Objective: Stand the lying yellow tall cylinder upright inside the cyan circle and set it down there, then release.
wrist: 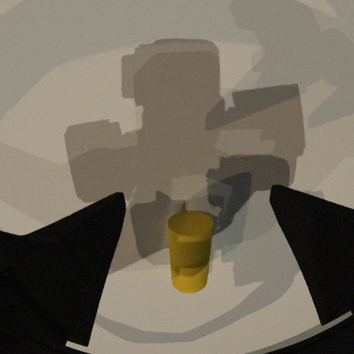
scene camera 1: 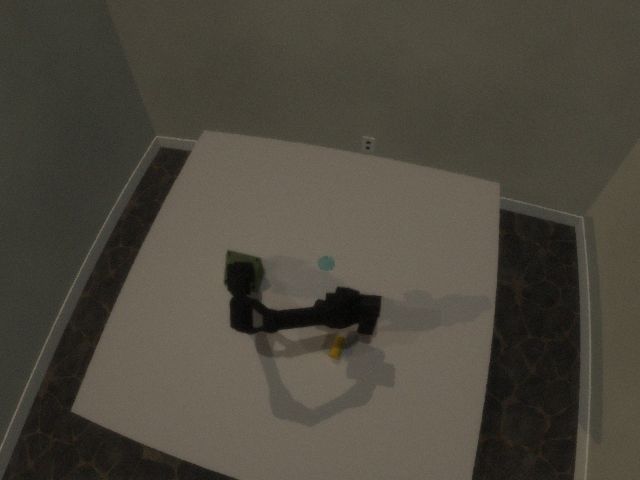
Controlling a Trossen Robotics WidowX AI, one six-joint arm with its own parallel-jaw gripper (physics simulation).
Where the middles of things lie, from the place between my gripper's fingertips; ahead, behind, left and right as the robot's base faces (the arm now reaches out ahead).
The yellow tall cylinder point(wrist: 189, 232) lies 6 cm to the right of my hand, 2 cm below it and 2 cm behind it.
